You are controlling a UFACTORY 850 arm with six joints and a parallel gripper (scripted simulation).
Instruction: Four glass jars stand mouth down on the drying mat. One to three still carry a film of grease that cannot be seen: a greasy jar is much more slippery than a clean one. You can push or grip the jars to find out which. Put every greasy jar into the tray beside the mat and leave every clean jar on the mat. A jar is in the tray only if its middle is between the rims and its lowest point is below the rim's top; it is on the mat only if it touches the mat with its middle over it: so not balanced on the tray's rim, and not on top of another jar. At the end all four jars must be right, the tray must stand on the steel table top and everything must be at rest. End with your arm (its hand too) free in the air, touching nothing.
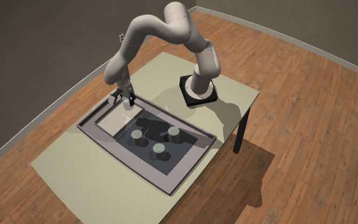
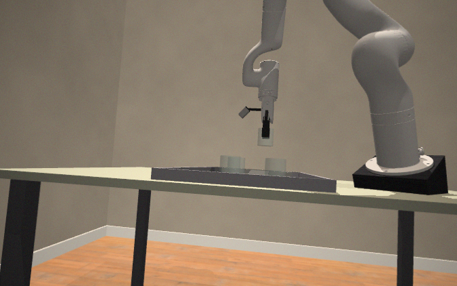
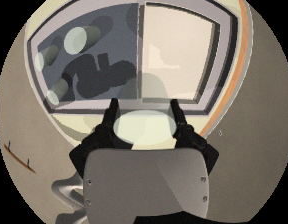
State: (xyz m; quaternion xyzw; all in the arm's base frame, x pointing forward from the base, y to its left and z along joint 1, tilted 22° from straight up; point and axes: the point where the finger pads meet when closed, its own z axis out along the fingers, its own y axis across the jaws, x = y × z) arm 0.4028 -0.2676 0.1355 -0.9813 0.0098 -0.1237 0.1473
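My gripper is now 18 cm above the tray, 10 cm to the left of it and 3 cm short of it. Round my hand: grey rimmed steel top (18 cm below, 12 cm to the left, 5 cm ahead); dark drying mat (22 cm to the left, 18 cm below, 3 cm ahead).
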